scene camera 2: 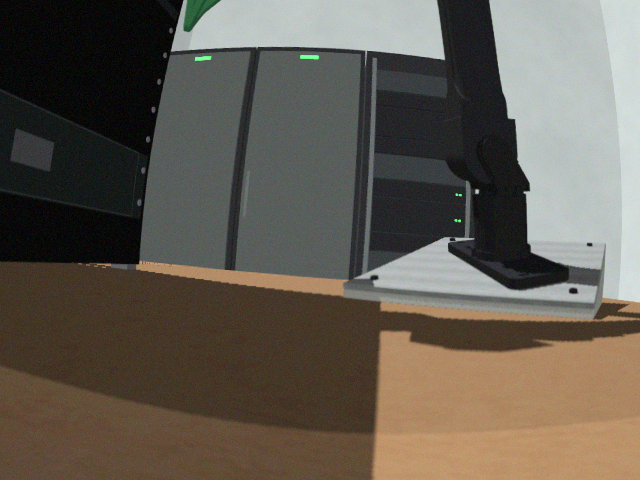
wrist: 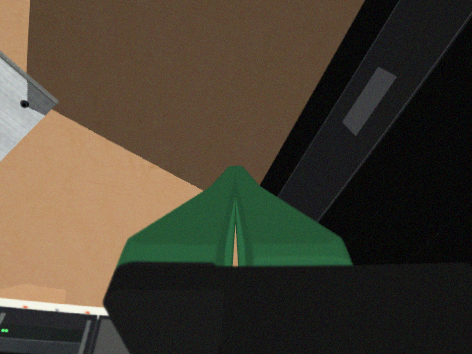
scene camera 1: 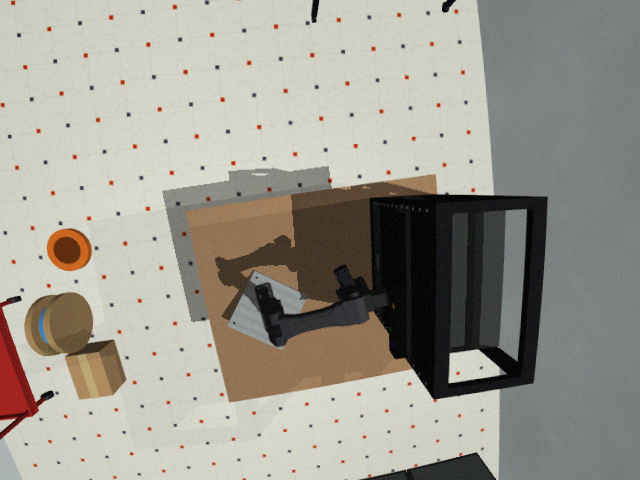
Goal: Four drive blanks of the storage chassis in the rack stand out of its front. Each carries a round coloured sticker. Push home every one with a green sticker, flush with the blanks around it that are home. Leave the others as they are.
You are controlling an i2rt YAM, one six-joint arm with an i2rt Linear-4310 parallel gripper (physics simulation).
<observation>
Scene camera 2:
black rack: 87, 87
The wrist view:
my gripper: 235, 177
black rack: 372, 157
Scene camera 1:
black rack: 440, 256
</observation>
